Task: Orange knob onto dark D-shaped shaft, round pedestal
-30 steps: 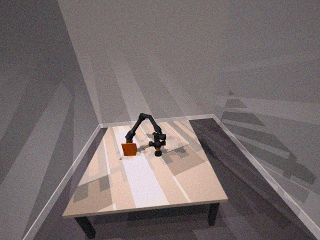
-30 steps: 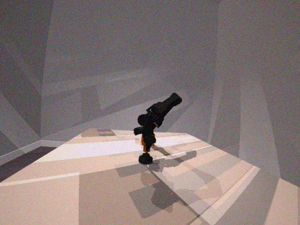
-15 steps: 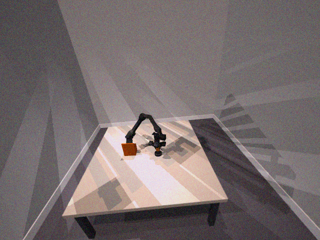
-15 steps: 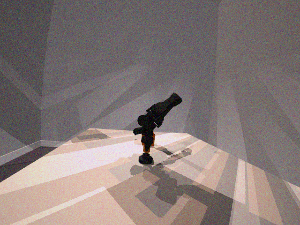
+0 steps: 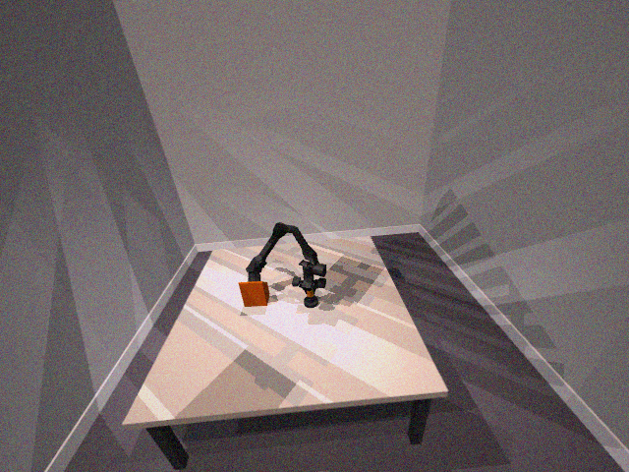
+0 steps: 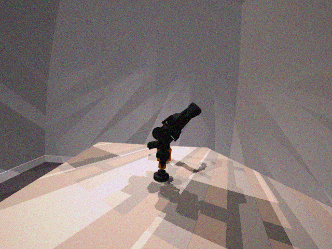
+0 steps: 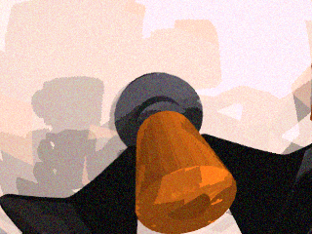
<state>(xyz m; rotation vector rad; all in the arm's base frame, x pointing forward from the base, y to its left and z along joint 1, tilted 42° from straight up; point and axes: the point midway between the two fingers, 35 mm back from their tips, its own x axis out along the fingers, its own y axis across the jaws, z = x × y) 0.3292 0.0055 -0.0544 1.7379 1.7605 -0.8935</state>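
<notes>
My gripper tip is now 20 mm below the orange knob. Round my gripper tip: pedestal: 40 mm below.
</notes>
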